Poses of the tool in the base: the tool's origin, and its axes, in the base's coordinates. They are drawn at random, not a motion.
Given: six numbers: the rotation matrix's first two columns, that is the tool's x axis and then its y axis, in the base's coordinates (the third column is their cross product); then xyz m.
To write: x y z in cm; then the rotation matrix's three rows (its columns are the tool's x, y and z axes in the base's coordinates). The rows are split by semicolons. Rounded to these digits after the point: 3 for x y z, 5 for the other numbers.
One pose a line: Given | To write
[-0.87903, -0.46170, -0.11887, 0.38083, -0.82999, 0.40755, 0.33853, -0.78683, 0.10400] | 33.853, -78.683, 10.400; -0.87903, 0.38083, -0.28683; -0.46170, -0.82999, 0.31298; -0.11887, 0.40755, 0.90542
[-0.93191, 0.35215, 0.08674, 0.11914, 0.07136, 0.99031, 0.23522, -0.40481, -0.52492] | 23.522, -40.481, -52.492; -0.93191, 0.11914, 0.34255; 0.35215, 0.07136, 0.93321; 0.08674, 0.99031, -0.10846
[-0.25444, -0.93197, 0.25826, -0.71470, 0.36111, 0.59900, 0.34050, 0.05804, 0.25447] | 34.050, 5.804, 25.447; -0.25444, -0.71470, -0.65151; -0.93197, 0.36111, -0.03217; 0.25826, 0.59900, -0.75796
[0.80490, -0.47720, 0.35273, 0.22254, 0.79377, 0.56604, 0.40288, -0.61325, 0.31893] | 40.288, -61.325, 31.893; 0.80490, 0.22254, -0.55010; -0.47720, 0.79377, -0.37711; 0.35273, 0.56604, 0.74510
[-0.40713, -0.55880, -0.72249, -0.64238, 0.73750, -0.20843, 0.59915, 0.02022, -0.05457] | 59.915, 2.022, -5.457; -0.40713, -0.64238, 0.64931; -0.55880, 0.73750, 0.37926; -0.72249, -0.20843, -0.65922
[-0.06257, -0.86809, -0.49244, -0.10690, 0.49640, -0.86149, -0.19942, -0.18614, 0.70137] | -19.942, -18.614, 70.137; -0.06257, -0.10690, 0.99230; -0.86809, 0.49640, -0.00126; -0.49244, -0.86149, -0.12386
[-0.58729, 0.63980, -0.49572, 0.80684, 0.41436, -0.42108, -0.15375, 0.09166, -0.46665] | -15.375, 9.166, -46.665; -0.58729, 0.80684, -0.06400; 0.63980, 0.41436, -0.64726; -0.49572, -0.42108, -0.75957
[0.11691, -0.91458, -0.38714, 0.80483, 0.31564, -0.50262, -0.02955, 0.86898, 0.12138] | -2.955, 86.898, 12.138; 0.11691, 0.80483, 0.58188; -0.91458, 0.31564, -0.25282; -0.38714, -0.50262, 0.77298
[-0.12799, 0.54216, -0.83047, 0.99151, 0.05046, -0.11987, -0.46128, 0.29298, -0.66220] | -46.128, 29.298, -66.220; -0.12799, 0.99151, -0.02308; 0.54216, 0.05046, -0.83876; -0.83047, -0.11987, -0.54402
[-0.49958, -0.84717, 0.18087, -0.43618, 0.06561, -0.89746, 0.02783, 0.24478, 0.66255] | 2.783, 24.478, 66.255; -0.49958, -0.43618, 0.74843; -0.84717, 0.06561, -0.52724; 0.18087, -0.89746, -0.40230
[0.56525, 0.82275, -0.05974, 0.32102, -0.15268, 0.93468, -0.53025, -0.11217, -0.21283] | -53.025, -11.217, -21.283; 0.56525, 0.32102, 0.75989; 0.82275, -0.15268, -0.54751; -0.05974, 0.93468, -0.35042
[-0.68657, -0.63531, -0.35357, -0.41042, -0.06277, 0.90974, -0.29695, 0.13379, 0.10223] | -29.695, 13.379, 10.223; -0.68657, -0.41042, -0.60016; -0.63531, -0.06277, 0.76971; -0.35357, 0.90974, -0.21765
